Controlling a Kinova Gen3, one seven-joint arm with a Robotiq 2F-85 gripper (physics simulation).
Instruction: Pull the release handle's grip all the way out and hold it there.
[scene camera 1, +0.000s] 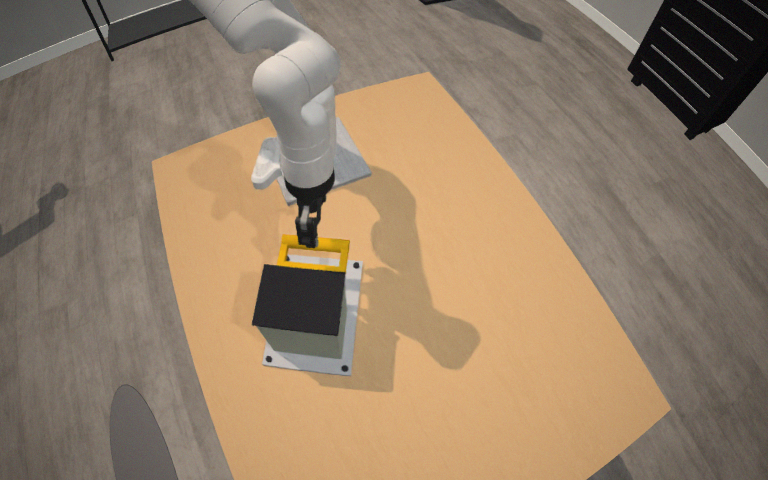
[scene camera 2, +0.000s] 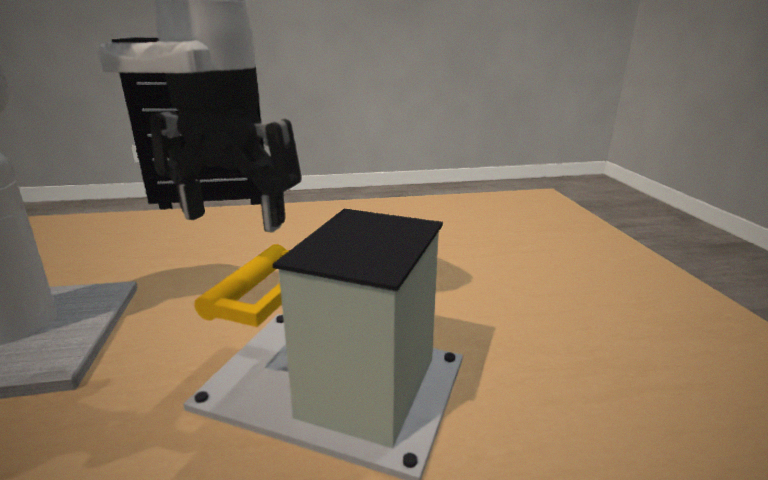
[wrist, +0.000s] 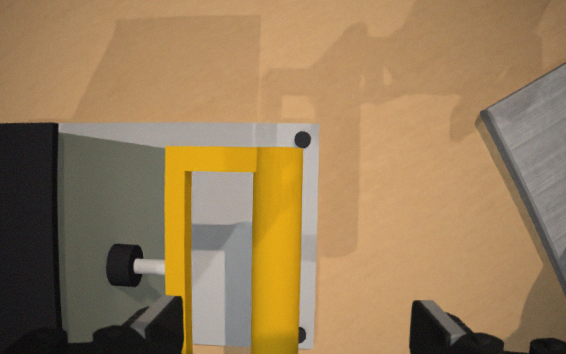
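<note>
The yellow release handle's grip (scene camera 1: 328, 243) (scene camera 2: 237, 280) (wrist: 277, 225) is a round bar on a rectangular frame, on the side of the housing facing the robot base. In the wrist view a thin white rod (wrist: 149, 266) joins the frame to a black collar (wrist: 125, 265) on the housing. The green-grey housing (scene camera 2: 339, 339) with a black lid (scene camera 1: 300, 300) (scene camera 2: 362, 246) (wrist: 27, 225) stands upright. My gripper (scene camera 1: 308, 243) (scene camera 2: 233, 221) (wrist: 296, 324) is open and empty, pointing down above the grip. In the wrist view the bar lies between its fingertips, nearer the left one.
The housing is on a light grey plate (scene camera 1: 350, 322) (scene camera 2: 243, 390) (wrist: 310, 200) with black bolts, on the orange-tan table top (scene camera 1: 509, 311) (scene camera 2: 566, 316). The robot's grey base slab (scene camera 1: 353, 161) (scene camera 2: 84, 328) (wrist: 535, 165) is near the grip. A black drawer cabinet (scene camera 1: 679, 73) stands farther off.
</note>
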